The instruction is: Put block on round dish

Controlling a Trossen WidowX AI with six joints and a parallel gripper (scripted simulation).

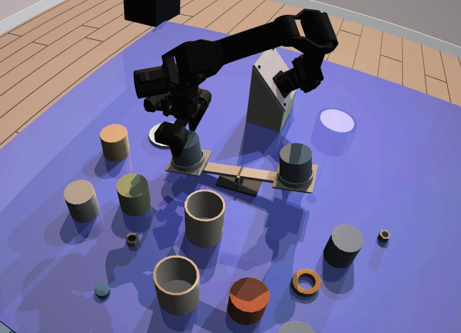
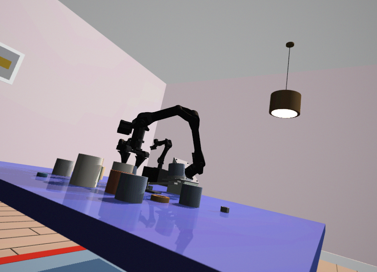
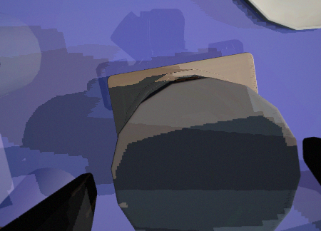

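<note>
Right now the pale green block is 10 mm to the left of my gripper tip and 40 mm below it. The rest, counted from my gripper tip: round dish (80 mm behind, 110 mm to the right, 80 mm below).
</note>
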